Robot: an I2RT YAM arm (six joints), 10 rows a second.
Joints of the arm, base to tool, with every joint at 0 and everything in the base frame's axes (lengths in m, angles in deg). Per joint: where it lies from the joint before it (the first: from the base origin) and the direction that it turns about. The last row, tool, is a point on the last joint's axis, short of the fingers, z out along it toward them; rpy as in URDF.
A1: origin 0 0 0.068 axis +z
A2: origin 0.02 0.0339 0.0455 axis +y
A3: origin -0.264 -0.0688 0 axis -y
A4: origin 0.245 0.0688 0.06 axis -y
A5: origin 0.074 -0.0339 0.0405 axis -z
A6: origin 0.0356 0 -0.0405 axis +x
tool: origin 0 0 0 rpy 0 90 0
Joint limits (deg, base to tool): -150..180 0..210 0..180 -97..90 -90..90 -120..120
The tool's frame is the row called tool.
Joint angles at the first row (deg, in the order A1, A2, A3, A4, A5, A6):
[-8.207, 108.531, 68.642, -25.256, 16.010, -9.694]
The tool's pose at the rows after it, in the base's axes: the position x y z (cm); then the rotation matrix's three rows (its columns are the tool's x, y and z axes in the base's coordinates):
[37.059 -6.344 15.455], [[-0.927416 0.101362 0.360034], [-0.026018 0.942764 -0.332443], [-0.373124 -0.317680 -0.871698]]
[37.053 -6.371 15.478], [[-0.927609 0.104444 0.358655], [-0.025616 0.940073 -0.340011], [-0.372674 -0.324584 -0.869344]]
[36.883 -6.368 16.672], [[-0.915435 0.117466 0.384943], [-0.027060 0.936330 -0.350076], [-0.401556 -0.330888 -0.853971]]
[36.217 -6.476 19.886], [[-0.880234 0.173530 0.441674], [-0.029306 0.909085 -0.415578], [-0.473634 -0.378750 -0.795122]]
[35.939 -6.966 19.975], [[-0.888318 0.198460 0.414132], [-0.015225 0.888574 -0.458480], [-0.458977 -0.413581 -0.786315]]
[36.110 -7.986 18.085], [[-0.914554 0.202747 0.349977], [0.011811 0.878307 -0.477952], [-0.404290 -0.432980 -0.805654]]
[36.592 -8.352 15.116], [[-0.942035 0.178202 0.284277], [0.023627 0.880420 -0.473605], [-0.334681 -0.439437 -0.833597]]
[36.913 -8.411 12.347], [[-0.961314 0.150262 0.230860], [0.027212 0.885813 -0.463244], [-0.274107 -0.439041 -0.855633]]
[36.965 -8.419 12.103], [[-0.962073 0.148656 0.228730], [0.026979 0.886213 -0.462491], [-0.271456 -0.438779 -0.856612]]
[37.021 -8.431 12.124], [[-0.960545 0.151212 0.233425], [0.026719 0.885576 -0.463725], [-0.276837 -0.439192 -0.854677]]
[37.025 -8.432 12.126], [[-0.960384 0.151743 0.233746], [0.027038 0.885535 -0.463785], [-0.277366 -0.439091 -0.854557]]
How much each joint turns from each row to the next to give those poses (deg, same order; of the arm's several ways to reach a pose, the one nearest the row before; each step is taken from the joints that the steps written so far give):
[-0.001, 0.001, 0.001, 0.001, 0.109, 0.219]
[0.000, -0.024, -0.002, 0.022, 0.459, -0.001]
[0.001, -1.923, 0.000, -0.044, 0.372, 0.002]
[0.000, -5.135, 0.002, 0.064, 3.432, -0.022]
[-0.590, -0.197, -0.001, -0.807, 2.557, 0.065]
[-1.421, 3.124, -0.001, -0.197, 1.158, -0.066]
[-0.393, 4.919, 0.001, 0.612, 0.306, 0.000]
[-0.001, 4.523, -0.023, 0.852, -0.022, 0.000]
[0.001, 0.416, 0.000, 0.262, -0.021, -0.021]
[0.000, 0.001, 0.001, 0.329, 0.022, 0.000]
[-0.001, 0.000, 0.001, 0.020, -0.001, 0.021]

